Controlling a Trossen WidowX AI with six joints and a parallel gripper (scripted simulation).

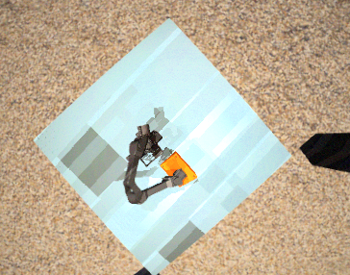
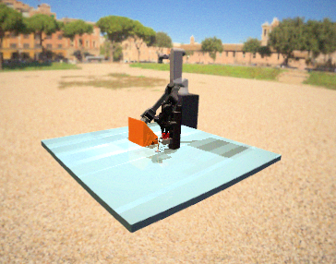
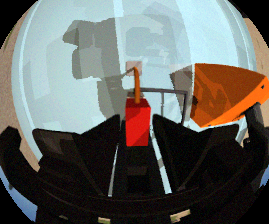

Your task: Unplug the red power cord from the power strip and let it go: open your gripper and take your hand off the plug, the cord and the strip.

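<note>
Now: gripper tip 30 mm to the right of the red plug, 10 mm past it and 10 mm above it.
</note>
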